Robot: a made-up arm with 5 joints.
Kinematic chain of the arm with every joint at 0, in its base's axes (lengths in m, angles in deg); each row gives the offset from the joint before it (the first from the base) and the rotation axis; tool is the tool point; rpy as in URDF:
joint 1: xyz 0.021 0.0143 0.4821 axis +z
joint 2: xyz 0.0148 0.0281 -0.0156 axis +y
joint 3: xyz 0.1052 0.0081 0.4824 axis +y
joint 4: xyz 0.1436 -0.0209 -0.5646 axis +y
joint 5: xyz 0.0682 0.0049 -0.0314 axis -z
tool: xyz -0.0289 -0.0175 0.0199 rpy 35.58 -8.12 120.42
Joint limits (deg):
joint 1: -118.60..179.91
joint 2: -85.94..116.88
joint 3: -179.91..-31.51
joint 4: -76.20..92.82
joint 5: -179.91..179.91
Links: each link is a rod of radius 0.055 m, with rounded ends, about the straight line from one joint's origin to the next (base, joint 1, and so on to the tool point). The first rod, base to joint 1, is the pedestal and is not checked.
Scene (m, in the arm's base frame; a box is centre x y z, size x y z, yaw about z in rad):
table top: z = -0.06
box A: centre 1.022 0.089 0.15 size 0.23 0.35 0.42 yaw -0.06
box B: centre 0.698 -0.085 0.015 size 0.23 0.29 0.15 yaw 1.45
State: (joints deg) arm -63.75 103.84 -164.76 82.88 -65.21
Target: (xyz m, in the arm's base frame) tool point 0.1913 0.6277 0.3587
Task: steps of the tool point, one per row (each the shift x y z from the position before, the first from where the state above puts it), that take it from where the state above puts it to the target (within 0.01 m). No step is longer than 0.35 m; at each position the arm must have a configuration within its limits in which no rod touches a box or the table.
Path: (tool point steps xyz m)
1: 0.2666 0.1046 0.1764
2: 0.2140 0.1976 0.1840
3: 0.1285 0.2625 0.1847
4: 0.0246 0.2872 0.1782
5: -0.0792 0.2687 0.1653
6: -0.1645 0.2111 0.1462
7: -0.0402 0.1395 -0.1387
8: -0.0880 0.1144 -0.1416
9: -0.1248 0.0754 -0.1369
10: -0.1464 0.0273 -0.1262
11: -0.1504 -0.0244 -0.1088
12: -0.1372 -0.0726 -0.0864

